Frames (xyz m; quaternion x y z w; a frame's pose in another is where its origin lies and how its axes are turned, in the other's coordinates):
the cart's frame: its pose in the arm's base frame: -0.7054 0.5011 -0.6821 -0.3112 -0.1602 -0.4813 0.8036
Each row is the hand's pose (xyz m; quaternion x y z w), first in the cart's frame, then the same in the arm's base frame.
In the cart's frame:
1: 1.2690 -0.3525 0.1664 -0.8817 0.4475 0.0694 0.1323
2: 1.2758 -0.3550 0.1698 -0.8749 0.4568 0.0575 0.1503
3: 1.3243 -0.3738 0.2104 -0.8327 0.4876 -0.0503 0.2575
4: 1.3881 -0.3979 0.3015 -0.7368 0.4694 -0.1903 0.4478
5: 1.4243 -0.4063 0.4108 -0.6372 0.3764 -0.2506 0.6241
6: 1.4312 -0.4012 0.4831 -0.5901 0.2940 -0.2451 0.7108
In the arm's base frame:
1: -0.3903 -0.3661 0.2724 0.5455 -0.7844 0.2884 0.0630
2: -0.3891 -0.3693 0.2796 0.5392 -0.7820 0.3085 0.0506
3: -0.3803 -0.3818 0.3438 -0.5066 0.7357 -0.4495 0.0017
4: -0.3665 -0.3735 0.4565 -0.4751 0.6009 -0.6326 0.1142
5: -0.3517 -0.3292 0.5620 -0.4850 0.4312 -0.7210 0.2429
6: -0.3408 -0.2848 0.6187 -0.5147 0.3301 -0.7251 0.3167

